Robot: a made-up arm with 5 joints. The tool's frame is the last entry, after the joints. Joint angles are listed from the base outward. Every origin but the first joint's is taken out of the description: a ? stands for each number. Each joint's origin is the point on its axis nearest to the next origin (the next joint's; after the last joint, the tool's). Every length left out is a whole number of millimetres.
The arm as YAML. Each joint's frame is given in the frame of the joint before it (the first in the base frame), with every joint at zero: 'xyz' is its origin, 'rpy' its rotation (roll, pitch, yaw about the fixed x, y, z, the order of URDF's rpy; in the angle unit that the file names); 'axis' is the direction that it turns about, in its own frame. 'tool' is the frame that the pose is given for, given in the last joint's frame.
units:
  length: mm
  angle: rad
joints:
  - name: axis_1
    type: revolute
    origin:
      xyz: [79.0, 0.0, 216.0]
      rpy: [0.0, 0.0, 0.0]
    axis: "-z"
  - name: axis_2
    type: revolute
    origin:
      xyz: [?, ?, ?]
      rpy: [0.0, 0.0, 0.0]
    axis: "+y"
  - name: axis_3
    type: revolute
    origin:
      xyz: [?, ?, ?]
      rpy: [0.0, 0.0, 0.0]
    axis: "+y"
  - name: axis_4
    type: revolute
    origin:
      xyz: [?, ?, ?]
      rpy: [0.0, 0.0, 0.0]
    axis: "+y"
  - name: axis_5
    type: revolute
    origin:
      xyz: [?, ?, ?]
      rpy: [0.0, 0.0, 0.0]
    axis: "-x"
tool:
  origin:
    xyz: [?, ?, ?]
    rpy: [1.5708, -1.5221, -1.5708]
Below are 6 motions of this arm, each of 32 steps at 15 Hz.
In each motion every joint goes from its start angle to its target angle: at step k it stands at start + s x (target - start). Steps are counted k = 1, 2, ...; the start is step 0. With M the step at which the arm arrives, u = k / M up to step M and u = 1 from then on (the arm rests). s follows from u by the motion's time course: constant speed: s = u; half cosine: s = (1 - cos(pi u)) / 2; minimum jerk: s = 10 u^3 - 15 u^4 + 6 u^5.
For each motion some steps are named. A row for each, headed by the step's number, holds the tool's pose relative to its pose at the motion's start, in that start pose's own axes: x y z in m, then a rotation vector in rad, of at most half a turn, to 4 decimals.
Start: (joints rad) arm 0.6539 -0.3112 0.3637 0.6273 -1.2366
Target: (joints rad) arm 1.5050 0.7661 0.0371 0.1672 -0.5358
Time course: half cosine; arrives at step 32
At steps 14, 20, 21, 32:
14: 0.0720 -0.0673 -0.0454 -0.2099 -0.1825 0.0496
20: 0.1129 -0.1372 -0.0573 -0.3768 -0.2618 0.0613
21: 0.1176 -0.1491 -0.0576 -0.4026 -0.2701 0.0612
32: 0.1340 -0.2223 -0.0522 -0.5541 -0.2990 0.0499

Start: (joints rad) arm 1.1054 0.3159 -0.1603 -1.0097 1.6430
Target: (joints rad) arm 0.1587 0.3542 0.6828 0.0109 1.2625
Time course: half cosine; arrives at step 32
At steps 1, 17, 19, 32:
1: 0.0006 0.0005 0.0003 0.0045 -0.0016 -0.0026
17: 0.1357 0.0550 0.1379 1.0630 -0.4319 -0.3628
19: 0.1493 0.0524 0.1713 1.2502 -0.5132 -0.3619
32: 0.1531 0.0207 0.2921 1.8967 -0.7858 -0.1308

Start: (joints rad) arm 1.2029 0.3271 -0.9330 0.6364 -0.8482
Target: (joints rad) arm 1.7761 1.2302 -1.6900 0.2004 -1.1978
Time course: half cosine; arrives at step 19
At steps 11, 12, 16, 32:
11: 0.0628 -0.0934 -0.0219 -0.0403 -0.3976 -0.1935
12: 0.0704 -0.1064 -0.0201 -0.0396 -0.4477 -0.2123
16: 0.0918 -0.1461 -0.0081 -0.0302 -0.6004 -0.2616
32: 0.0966 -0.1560 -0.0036 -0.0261 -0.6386 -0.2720

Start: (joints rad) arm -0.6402 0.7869 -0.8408 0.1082 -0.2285
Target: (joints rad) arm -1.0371 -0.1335 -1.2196 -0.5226 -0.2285
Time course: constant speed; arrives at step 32
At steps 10, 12, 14, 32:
10: 0.1066 0.0667 0.0546 0.2823 -0.5459 -0.0308
12: 0.1253 0.0769 0.0721 0.3371 -0.6551 -0.0461
14: 0.1429 0.0856 0.0914 0.3910 -0.7644 -0.0643
32: 0.2316 0.0809 0.3091 0.7945 -1.7504 -0.3674

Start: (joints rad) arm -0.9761 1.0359 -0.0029 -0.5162 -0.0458
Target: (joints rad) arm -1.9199 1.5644 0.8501 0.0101 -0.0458
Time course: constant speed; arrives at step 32
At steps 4, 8, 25, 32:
4: -0.0484 0.0206 0.0165 0.0722 0.2461 0.0702
8: -0.0929 0.0318 0.0427 0.1279 0.4890 0.1633
25: -0.1867 -0.0298 0.1974 0.1105 1.4339 0.7691
32: -0.1654 -0.0845 0.2495 -0.0560 1.7479 1.0866

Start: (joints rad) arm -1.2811 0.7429 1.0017 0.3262 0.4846
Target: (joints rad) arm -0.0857 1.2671 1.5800 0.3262 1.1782
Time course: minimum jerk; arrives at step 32
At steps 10, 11, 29, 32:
10: -0.0340 0.0182 -0.0108 0.2010 0.1154 -0.0537
11: -0.0414 0.0251 -0.0119 0.2586 0.1372 -0.0640
29: -0.0667 0.1624 0.0848 1.4098 -0.0741 -0.0526
32: -0.0663 0.1630 0.0866 1.4202 -0.0818 -0.0510

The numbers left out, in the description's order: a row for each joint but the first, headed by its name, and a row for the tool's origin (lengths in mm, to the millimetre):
axis_2: 19.0 8.0 0.0
axis_3: 19.0 0.0 77.0
axis_4: 176.0 0.0 7.0
axis_5: 66.0 0.0 0.0
tool: 0.0 0.0 0.0

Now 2 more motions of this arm.
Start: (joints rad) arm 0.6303 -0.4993 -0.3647 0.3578 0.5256
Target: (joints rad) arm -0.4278 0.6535 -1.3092 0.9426 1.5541
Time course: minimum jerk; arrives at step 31
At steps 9, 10, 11, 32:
9: -0.0004 0.0334 -0.0114 0.1849 0.0256 0.0855
10: 0.0000 0.0441 -0.0134 0.2405 0.0267 0.1132
11: 0.0008 0.0563 -0.0150 0.3030 0.0243 0.1452
32: 0.0449 0.2463 0.0811 1.2238 -0.5240 0.7594

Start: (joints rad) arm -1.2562 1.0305 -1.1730 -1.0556 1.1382
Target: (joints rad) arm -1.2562 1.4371 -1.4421 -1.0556 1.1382
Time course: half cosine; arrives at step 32
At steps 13, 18, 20, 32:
13: -0.0065 0.0124 0.0169 0.0432 0.0226 0.0000
18: -0.0104 0.0200 0.0292 0.0728 0.0380 0.0000
20: -0.0119 0.0227 0.0341 0.0843 0.0440 0.0000
32: -0.0161 0.0308 0.0506 0.1219 0.0637 0.0000

